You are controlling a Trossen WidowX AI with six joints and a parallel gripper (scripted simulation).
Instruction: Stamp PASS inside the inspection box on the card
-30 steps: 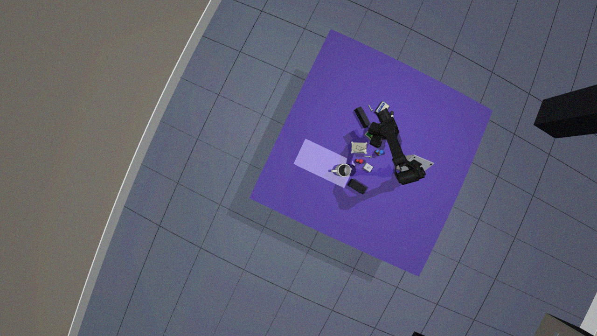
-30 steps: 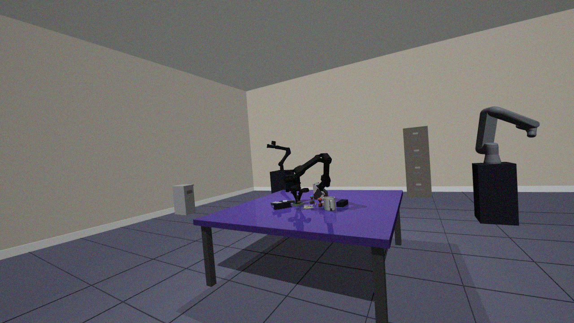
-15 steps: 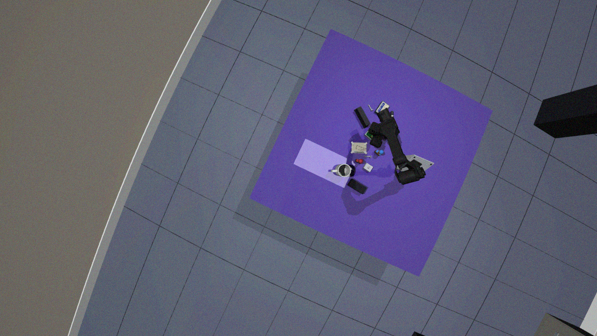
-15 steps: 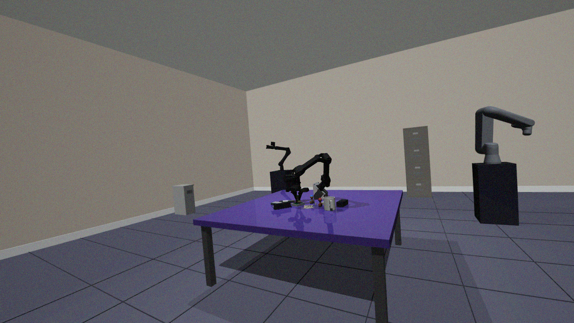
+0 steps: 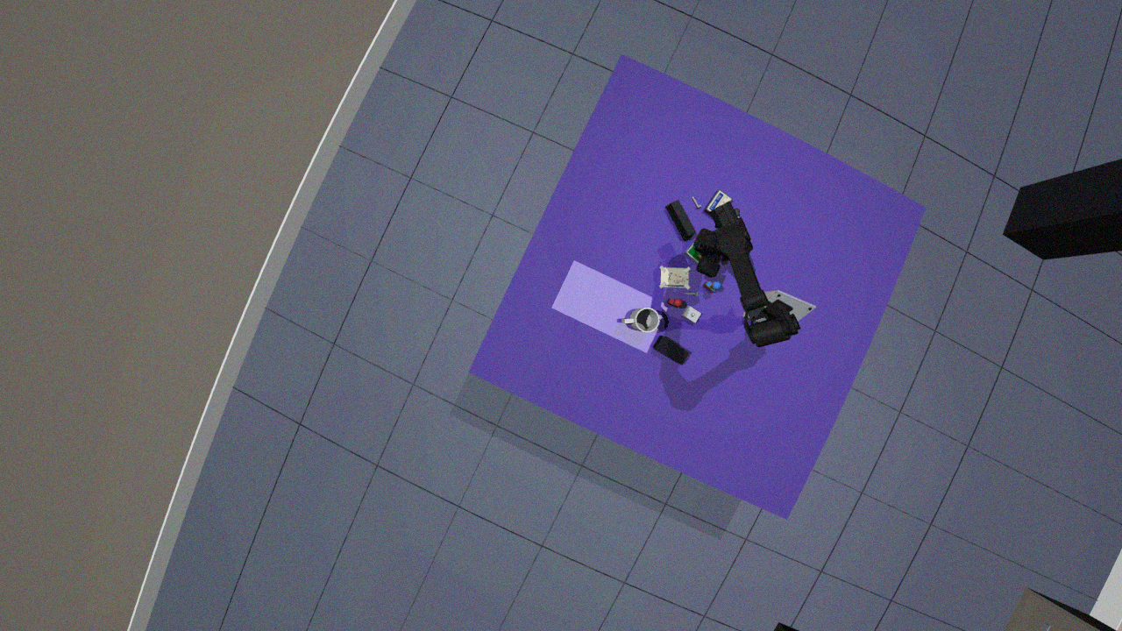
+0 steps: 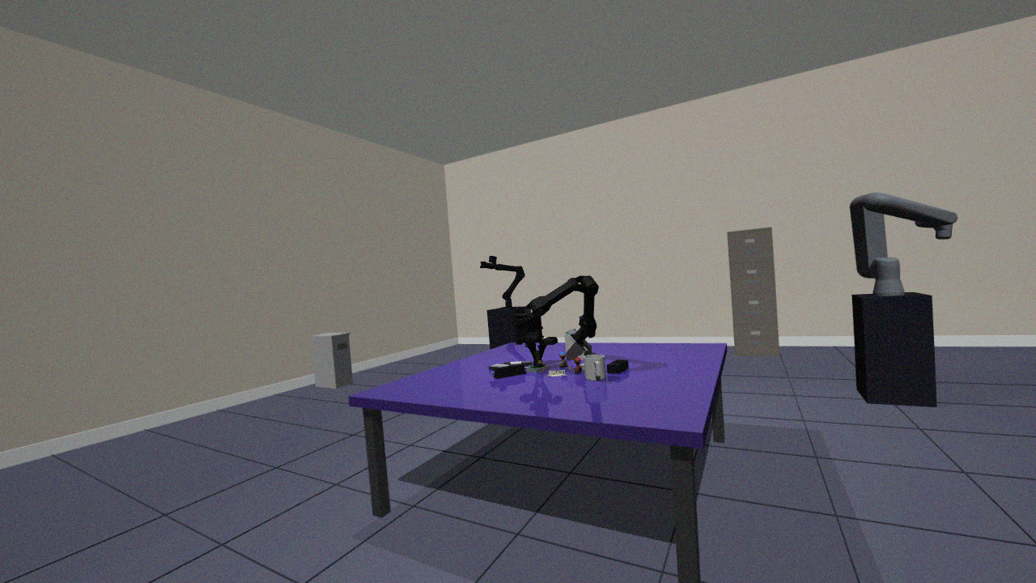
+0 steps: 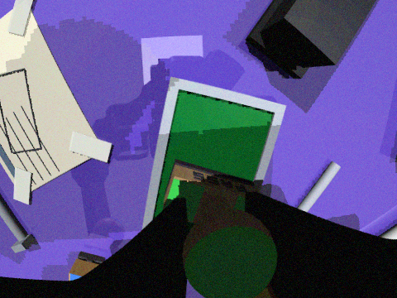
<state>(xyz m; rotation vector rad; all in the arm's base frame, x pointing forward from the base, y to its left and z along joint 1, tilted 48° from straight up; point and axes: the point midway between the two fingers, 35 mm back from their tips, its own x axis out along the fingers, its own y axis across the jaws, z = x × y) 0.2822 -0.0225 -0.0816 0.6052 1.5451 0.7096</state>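
Right now my gripper tip is 40 mm above the green ink pad. Round my gripper tip: yellow stamp 90 mm behind, 50 mm to the right, 30 mm below; green stamp right at my gripper tip; blue stamp 80 mm behind, 90 mm to the left, 30 mm below.
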